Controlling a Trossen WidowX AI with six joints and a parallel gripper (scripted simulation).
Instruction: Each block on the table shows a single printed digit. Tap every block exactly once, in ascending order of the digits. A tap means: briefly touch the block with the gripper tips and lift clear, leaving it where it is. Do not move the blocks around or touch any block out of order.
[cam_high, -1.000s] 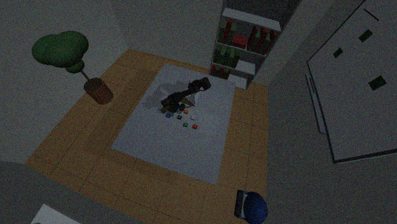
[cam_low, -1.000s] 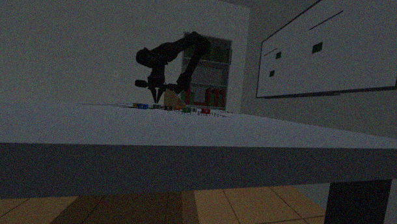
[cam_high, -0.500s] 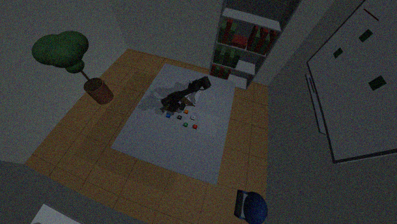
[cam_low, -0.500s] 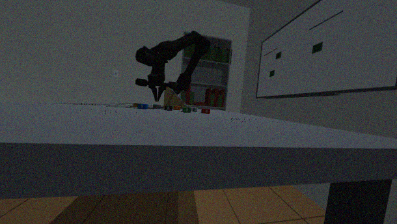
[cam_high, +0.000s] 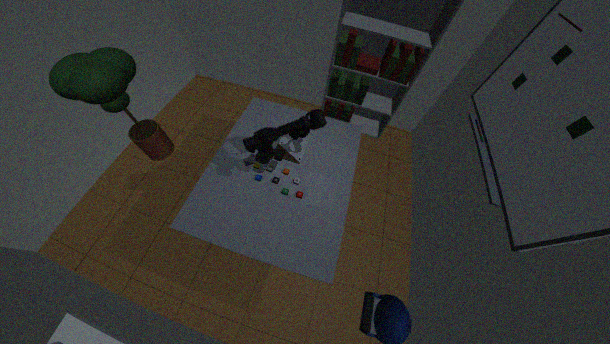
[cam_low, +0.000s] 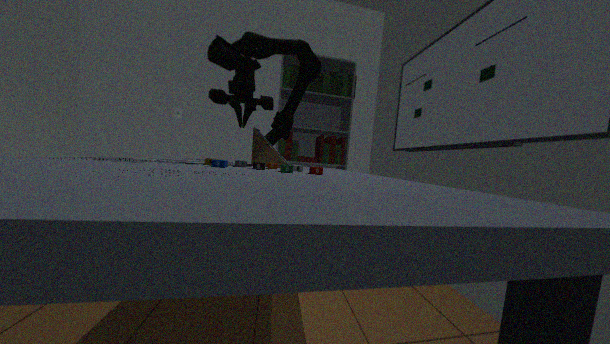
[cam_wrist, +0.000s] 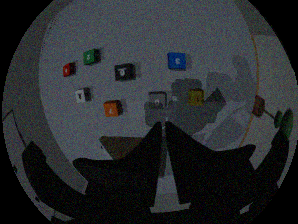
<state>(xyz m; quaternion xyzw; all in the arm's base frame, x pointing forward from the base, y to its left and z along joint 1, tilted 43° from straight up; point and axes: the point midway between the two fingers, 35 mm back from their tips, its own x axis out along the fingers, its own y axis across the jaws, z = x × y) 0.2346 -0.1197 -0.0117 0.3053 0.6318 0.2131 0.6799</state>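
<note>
The yellow block is 1 cm behind my gripper tip, 8 cm to the right of it and 11 cm below it. The rest, counted from my gripper tip: grey block 1 cm behind, 11 cm below; then black block 6 cm ahead, 6 cm to the left, 11 cm below; then blue block 7 cm ahead, 5 cm to the right, 11 cm below.
</note>
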